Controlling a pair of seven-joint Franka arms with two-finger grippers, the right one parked.
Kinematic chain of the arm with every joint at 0, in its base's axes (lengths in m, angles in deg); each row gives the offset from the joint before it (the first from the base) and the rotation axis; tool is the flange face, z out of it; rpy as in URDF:
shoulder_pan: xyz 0 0 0.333 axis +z
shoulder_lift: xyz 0 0 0 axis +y
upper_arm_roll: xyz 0 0 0.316 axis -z
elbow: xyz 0.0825 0 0 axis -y
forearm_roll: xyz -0.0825 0 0.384 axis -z
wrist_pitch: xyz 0 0 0 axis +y
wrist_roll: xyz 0.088 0 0 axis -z
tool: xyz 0 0 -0.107 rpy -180 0 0
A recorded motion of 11 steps. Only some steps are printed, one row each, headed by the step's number.
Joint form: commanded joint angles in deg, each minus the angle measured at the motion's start. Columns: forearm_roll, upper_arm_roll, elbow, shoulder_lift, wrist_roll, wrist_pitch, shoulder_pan.
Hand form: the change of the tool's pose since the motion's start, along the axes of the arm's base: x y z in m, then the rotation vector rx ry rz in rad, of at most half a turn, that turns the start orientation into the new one. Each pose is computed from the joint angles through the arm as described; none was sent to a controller.
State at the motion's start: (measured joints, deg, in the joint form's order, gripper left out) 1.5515 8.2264 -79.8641 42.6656 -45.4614 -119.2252 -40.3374
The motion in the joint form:
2: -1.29 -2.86 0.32 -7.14 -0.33 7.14 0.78
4: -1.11 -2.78 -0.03 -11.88 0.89 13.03 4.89
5: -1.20 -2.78 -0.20 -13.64 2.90 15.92 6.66
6: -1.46 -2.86 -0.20 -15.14 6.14 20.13 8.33
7: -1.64 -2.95 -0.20 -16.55 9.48 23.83 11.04
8: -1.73 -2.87 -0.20 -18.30 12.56 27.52 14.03
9: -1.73 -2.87 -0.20 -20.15 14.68 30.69 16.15
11: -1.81 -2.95 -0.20 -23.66 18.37 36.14 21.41
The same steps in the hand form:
2: 0.0216 0.0342 0.0795 0.0415 -0.0459 0.0367
4: 0.0427 0.0810 0.1268 0.0606 -0.0276 0.0803
5: 0.0497 0.1027 0.1428 0.0749 -0.0128 0.0722
6: 0.0538 0.1257 0.1552 0.1032 0.0203 0.0401
7: 0.0644 0.1583 0.1673 0.1226 0.0521 0.0262
8: 0.0730 0.1929 0.1834 0.1341 0.0825 0.0201
9: 0.0754 0.2190 0.2011 0.1404 0.1041 0.0180
11: 0.0822 0.2810 0.2347 0.1453 0.1391 0.0438

